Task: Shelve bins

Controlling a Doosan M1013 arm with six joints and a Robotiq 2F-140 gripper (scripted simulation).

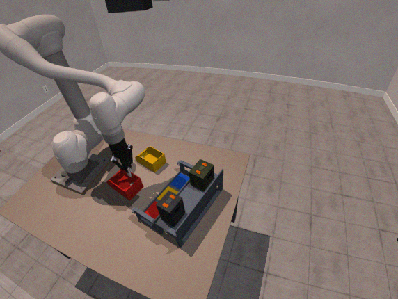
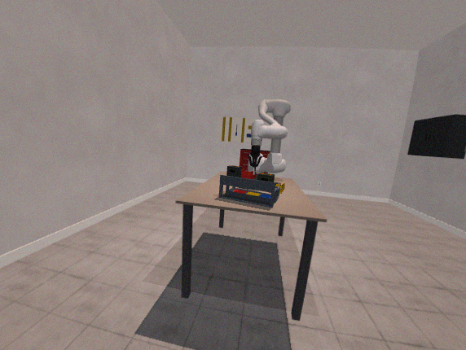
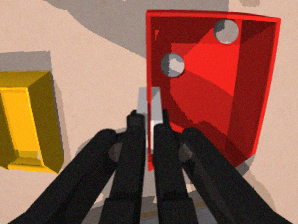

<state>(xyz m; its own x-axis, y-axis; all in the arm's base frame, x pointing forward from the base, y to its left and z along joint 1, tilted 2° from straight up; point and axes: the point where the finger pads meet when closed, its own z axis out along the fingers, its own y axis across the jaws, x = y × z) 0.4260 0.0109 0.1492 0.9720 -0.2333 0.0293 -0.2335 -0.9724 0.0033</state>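
My gripper is now 50 mm to the left of the red bin, 40 mm above it and 20 mm past it. Round my hand: yellow bin 220 mm to the left, 120 mm below, 40 mm behind; then grey shelf 340 mm ahead, 60 mm below, 10 mm to the right.
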